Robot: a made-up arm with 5 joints.
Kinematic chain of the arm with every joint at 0, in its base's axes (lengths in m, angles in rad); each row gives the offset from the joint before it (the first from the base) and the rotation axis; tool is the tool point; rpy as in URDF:
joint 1: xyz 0.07 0 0.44 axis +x
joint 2: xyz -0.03 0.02 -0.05 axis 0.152 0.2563 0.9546
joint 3: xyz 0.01 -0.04 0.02 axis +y
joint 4: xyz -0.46 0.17 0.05 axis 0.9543 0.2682 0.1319
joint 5: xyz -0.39 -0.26 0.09 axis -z
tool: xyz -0.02 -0.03 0.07 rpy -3.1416 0 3.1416
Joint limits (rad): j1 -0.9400..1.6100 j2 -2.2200..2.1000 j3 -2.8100..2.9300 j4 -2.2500..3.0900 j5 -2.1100..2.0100
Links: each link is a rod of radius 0.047 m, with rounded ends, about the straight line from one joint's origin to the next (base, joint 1, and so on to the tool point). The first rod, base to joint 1, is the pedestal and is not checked.
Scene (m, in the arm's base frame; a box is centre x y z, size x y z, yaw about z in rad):
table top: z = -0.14
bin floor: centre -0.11 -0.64 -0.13 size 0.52 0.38 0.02 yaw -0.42
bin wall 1: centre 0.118 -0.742 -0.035 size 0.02 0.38 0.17 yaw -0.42
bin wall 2: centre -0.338 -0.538 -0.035 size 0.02 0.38 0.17 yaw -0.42
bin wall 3: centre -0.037 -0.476 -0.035 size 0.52 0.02 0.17 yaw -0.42
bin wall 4: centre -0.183 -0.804 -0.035 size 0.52 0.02 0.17 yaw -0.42
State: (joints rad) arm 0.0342 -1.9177 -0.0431 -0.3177 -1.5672
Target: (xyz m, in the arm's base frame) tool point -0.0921 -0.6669 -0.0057
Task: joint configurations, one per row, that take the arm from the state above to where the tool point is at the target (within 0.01 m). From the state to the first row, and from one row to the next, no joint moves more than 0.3 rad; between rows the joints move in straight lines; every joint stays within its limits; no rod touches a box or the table.
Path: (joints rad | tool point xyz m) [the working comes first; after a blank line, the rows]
Joints at the target: 1.6100 -1.4360 2.2426 0.1275 -1.7442
Straight joint move there: clear.

1: 0.2312 -1.8575 0.2426 -0.2621 -1.5893 | 0.1130 0.8684 0.6660
2: 0.4282 -1.7973 0.5283 -0.2064 -1.6114 | 0.0074 0.6625 1.0282
3: 0.6251 -1.7370 0.8140 -0.1508 -1.6336 | -0.0860 0.3090 1.2454
4: 0.8221 -1.6768 1.0997 -0.0951 -1.6557 | -0.1545 -0.1050 1.2679
5: 1.0191 -1.6166 1.3854 -0.0395 -1.6778 | -0.1898 -0.4798 1.0936
6: 1.2160 -1.5564 1.6711 0.0162 -1.6999 | -0.1890 -0.7278 0.7675
7: 1.4130 -1.4962 1.9569 0.0718 -1.7220 | -0.1540 -0.7937 0.3693
8: 1.6100 -1.4360 2.2426 0.1275 -1.7442 | -0.0921 -0.6669 -0.0057

